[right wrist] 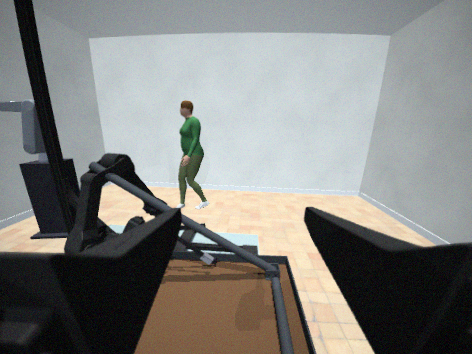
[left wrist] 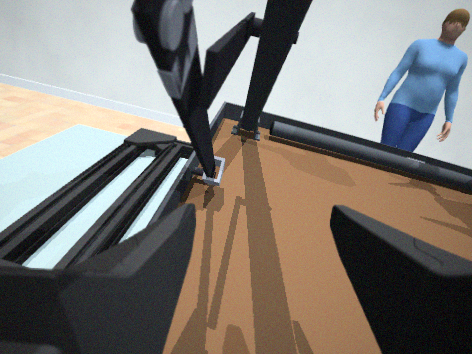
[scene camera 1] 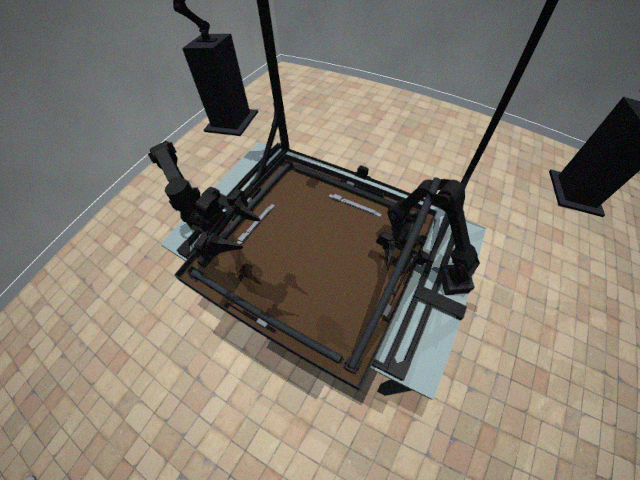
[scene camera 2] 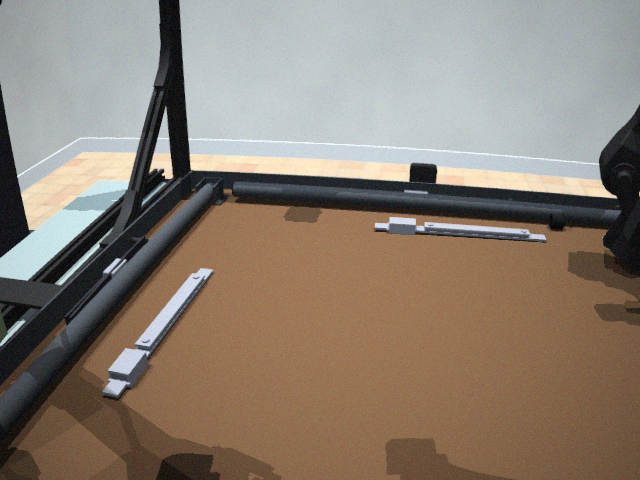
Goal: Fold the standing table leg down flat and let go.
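Observation:
The dark standing table leg point(scene camera 1: 393, 279) point(left wrist: 272, 65) point(right wrist: 225, 242) slopes up from its corner hinge. Its folding brace shows in the left wrist view: one link point(left wrist: 227, 45) meets the leg, and a lower dark link point(left wrist: 195, 122) runs down to the board's edge. A silver collar point(left wrist: 221, 171) point(right wrist: 207, 258) sits low, at that lower link's foot. My left gripper point(scene camera 1: 406, 254) point(left wrist: 263, 214) is open and empty, over the board near the brace, with the leg farther off between and above its fingertips. My right gripper point(scene camera 1: 249, 232) point(right wrist: 244, 213) is open and empty across the board, away from the leg.
Other legs point(scene camera 1: 263, 315) point(scene camera 2: 423, 198) lie flat along the brown board's edges. Two silver bars point(scene camera 1: 356, 205) point(scene camera 2: 475, 230) point(scene camera 1: 256, 223) point(scene camera 2: 173, 310) lie on the board. Dark rails point(scene camera 1: 408, 335) point(left wrist: 100, 195) run beside it. Tall posts point(scene camera 1: 271, 72) point(scene camera 1: 509, 98) rise behind.

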